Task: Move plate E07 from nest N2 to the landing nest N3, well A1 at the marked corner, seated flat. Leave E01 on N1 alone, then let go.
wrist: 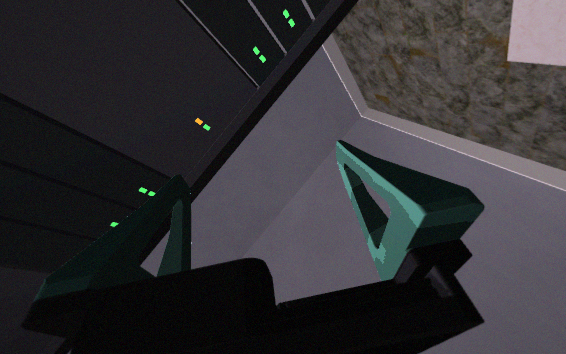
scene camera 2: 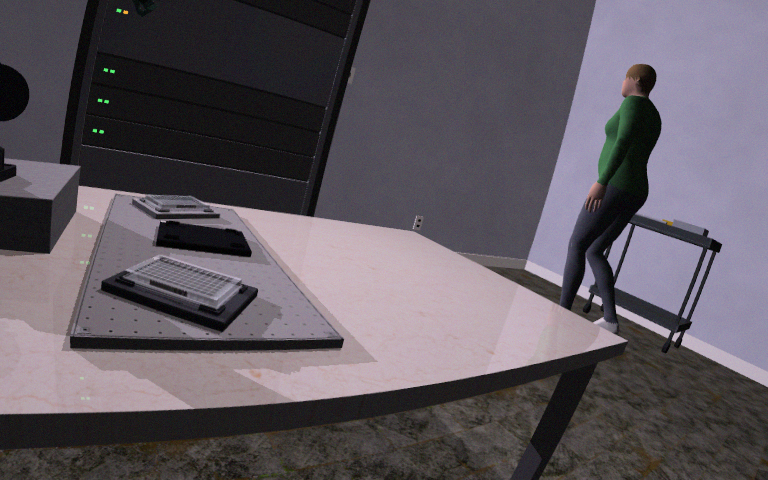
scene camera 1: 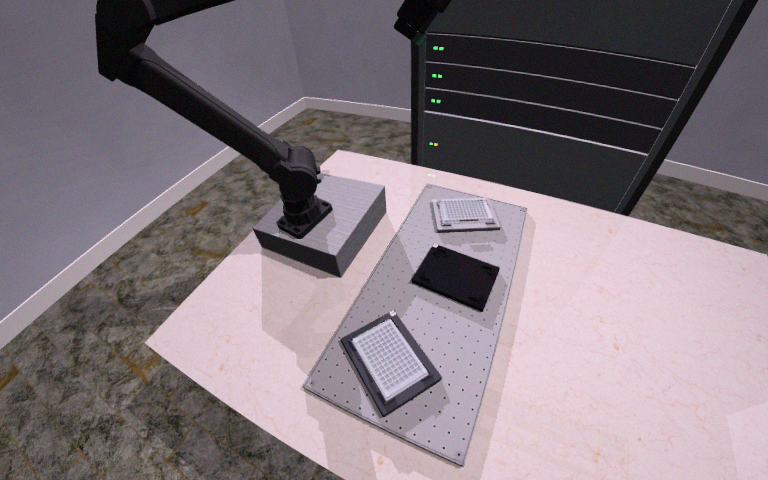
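Observation:
A clear 96-well plate sits on the dark front nest. A second clear plate sits on the light grey back nest. Between them, a black nest holds no plate; a small white mark is at one corner. Labels are unreadable, so I cannot tell which plate is E07 or E01. My gripper is open and empty, its green fingers wide apart. It is high above the table, far from the plates; a fingertip shows at scene camera 1's top edge.
The nests stand on a perforated board on the table. The arm's base stands on a grey block. A server rack is behind. A person stands by a cart.

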